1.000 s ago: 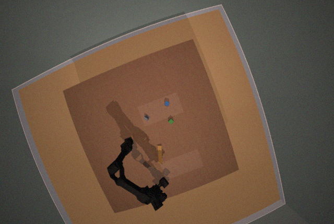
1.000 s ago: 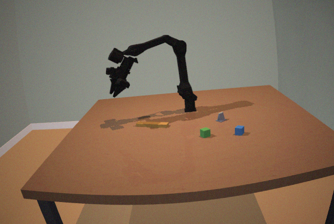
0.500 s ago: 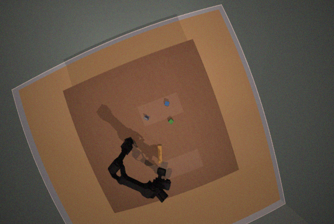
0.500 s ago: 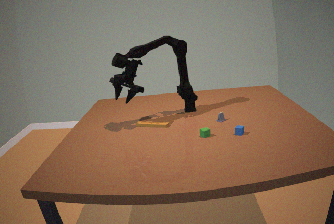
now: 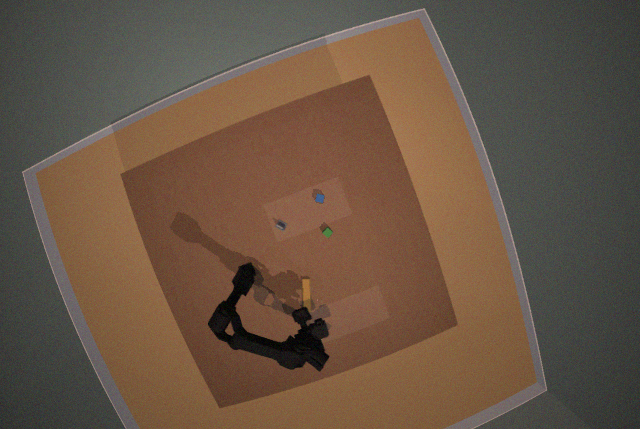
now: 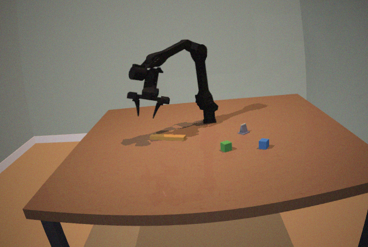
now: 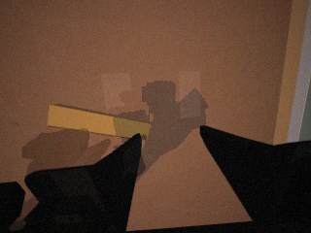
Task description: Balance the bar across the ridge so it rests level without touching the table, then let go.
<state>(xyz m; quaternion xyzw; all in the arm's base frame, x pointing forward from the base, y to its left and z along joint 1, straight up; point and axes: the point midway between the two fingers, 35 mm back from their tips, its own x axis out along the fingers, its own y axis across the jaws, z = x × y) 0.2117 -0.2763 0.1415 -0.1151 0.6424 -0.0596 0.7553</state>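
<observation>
The yellow bar is 100 mm below my gripper tip and 90 mm to the left of it. The rest, counted from my gripper tip: blue cube (480 mm to the left, 210 mm ahead, 90 mm below); green cube (330 mm to the left, 190 mm ahead, 90 mm below).
</observation>
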